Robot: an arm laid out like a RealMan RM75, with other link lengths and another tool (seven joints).
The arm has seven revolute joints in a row. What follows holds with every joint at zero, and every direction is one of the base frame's.
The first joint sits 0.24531 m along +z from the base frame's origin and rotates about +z.
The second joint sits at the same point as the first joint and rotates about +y.
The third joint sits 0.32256 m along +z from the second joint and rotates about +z.
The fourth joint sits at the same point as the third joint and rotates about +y.
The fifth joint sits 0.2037 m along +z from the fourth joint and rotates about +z.
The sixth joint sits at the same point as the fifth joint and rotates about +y.
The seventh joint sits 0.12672 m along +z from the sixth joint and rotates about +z.
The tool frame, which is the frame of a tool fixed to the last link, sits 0.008 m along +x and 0.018 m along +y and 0.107 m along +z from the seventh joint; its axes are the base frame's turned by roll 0, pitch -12.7 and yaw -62.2 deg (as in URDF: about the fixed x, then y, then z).
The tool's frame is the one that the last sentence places.
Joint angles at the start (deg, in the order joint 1, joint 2, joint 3, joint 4, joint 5, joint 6, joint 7):
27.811, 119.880, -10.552, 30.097, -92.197, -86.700, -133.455
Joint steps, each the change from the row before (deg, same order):
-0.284, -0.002, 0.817, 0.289, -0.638, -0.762, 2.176
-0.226, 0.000, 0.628, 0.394, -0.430, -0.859, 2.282
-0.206, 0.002, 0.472, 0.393, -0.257, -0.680, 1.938
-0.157, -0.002, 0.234, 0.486, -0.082, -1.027, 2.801
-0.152, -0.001, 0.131, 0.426, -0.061, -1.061, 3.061
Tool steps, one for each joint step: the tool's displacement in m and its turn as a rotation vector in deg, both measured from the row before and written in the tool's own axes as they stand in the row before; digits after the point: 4 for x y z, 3 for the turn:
0.0032, 0.0004, -0.0010, 0.015, 0.941, 2.569
0.0035, -0.0001, -0.0010, 0.091, 1.005, 2.755
0.0026, -0.0002, -0.0009, 0.067, 0.780, 2.403
0.0035, -0.0009, -0.0012, 0.337, 1.061, 3.310
0.0033, -0.0012, -0.0013, 0.496, 1.067, 3.478

